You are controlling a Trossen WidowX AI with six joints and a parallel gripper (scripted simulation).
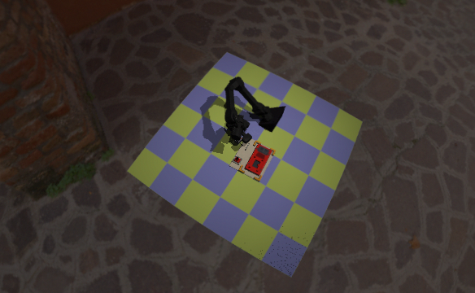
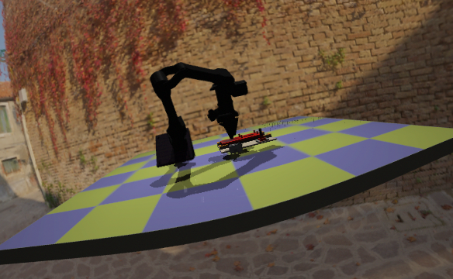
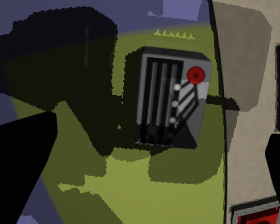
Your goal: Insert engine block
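The grey ribbed engine block is 50 mm below my gripper tip. From my gripper tip the other things lie so: beige base plate 80 mm ahead, 160 mm to the left, 50 mm below.
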